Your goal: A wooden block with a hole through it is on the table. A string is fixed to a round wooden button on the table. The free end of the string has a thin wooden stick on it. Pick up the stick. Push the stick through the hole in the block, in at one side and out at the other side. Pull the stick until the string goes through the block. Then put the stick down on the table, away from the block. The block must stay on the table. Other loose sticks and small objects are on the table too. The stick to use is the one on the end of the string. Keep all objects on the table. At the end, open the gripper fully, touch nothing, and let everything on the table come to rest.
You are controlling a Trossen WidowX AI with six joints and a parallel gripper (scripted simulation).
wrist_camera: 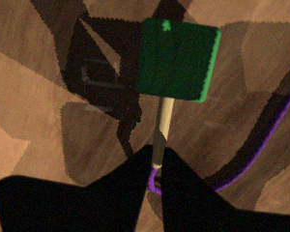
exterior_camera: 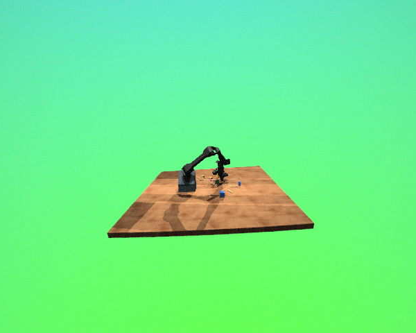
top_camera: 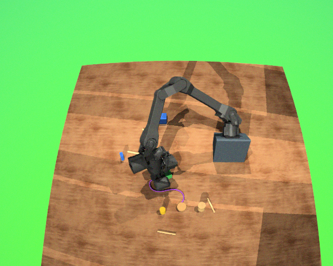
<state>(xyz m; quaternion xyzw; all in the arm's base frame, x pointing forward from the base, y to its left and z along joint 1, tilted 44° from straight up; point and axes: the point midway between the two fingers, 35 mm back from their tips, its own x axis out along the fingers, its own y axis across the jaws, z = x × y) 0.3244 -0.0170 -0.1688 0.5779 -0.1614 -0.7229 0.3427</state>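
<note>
The green block is 5 cm behind my gripper tip and 2 cm to the right of it. From my gripper tip the other things lie so: yellow cylinder (2 cm behind, 16 cm to the left); then thin wooden stick (1 cm behind); then round wooden button (10 cm behind, 15 cm to the left, 1 cm below).
</note>
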